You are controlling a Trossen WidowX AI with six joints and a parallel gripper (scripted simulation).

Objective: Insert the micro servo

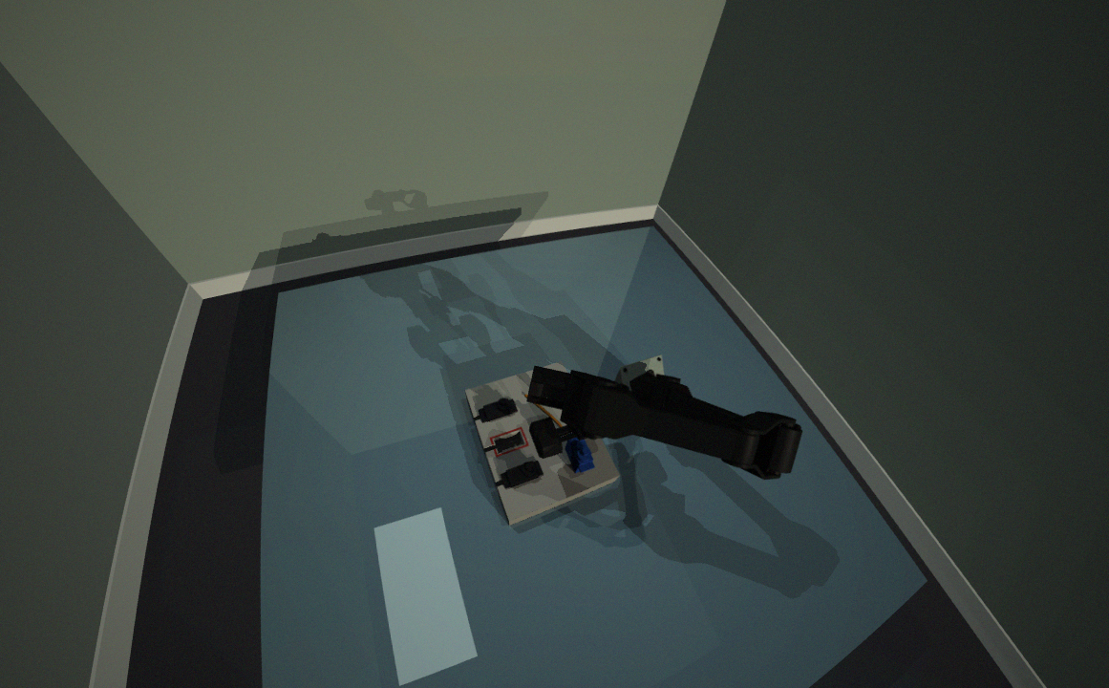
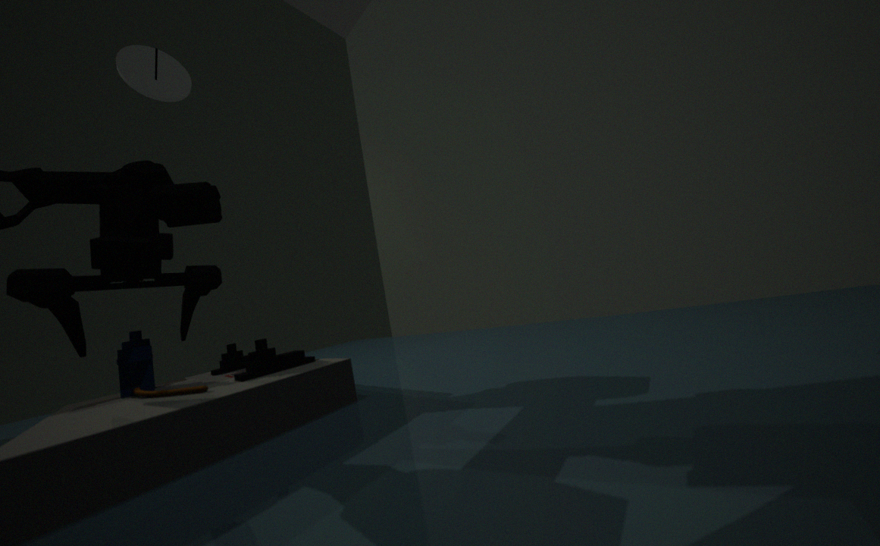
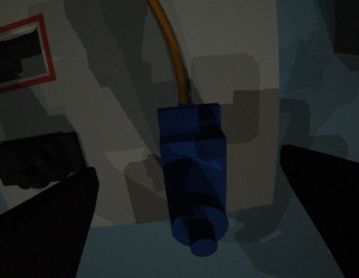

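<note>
The grey deck lies 70 mm to the right of my gripper tip and 80 mm below it.
</note>
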